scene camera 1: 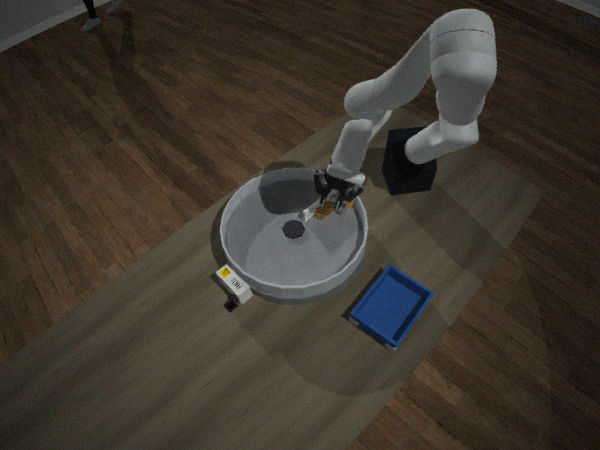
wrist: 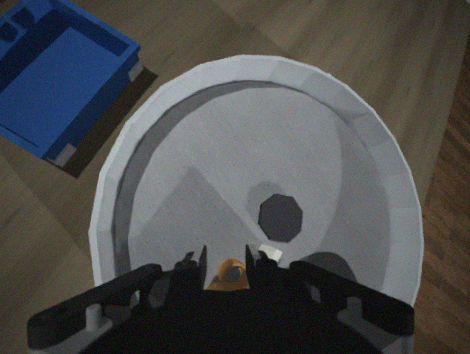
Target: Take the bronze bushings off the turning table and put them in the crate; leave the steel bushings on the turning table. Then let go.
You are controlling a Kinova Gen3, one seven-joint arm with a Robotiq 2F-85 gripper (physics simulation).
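Places are measured from the arm's base along level axes (x ahead, y left, z up), in millimetres.
Pixels of known places: gripper, fingertip midpoint: (scene camera 1: 329, 206) (wrist: 226, 257); arm's base, link origin: (scene camera 1: 417, 150).
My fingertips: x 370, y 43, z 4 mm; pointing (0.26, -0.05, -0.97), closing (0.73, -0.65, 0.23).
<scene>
Ahead of a thing's pixels: the offset from my fingertips to its middle. "spot": to the spot under its first point.
The round grey turning table @(96 mm down, 91 mm ahead, 43 mm right) (scene camera 1: 280, 255) (wrist: 235, 125) has a raised rim. Bronze bushings (scene camera 1: 322, 213) (wrist: 222, 270) lie on it by the gripper, two close together in the scene view, and another bronze bushing @(82 mm down, 97 mm back, 36 mm right) (scene camera 1: 350, 204) lies nearer the rim. A steel bushing @(82 mm down, 66 mm back, 29 mm right) (scene camera 1: 342, 209) shows dimly beside the fingers; other steel ones are hidden by the gripper. My gripper (scene camera 1: 332, 204) (wrist: 226, 257) is partly open over the bushings, holding nothing; in the wrist view a bronze bushing shows in the gap between the fingers. The blue crate @(123 mm down, 13 mm back, 296 mm left) (scene camera 1: 392, 302) (wrist: 55, 85) shows no bushings inside.
A white bar @(spot: 70 mm down, 35 mm ahead, 52 mm right) (scene camera 1: 308, 214) (wrist: 270, 253) stands on the turning table beside the bushings, close to the dark centre hub @(91 mm down, 91 mm ahead, 43 mm right) (scene camera 1: 293, 229) (wrist: 280, 218). A white box with a yellow label @(spot: 90 mm down, 317 mm ahead, 32 mm left) (scene camera 1: 235, 284) stands outside the rim. The black arm base (scene camera 1: 407, 172) is behind.
</scene>
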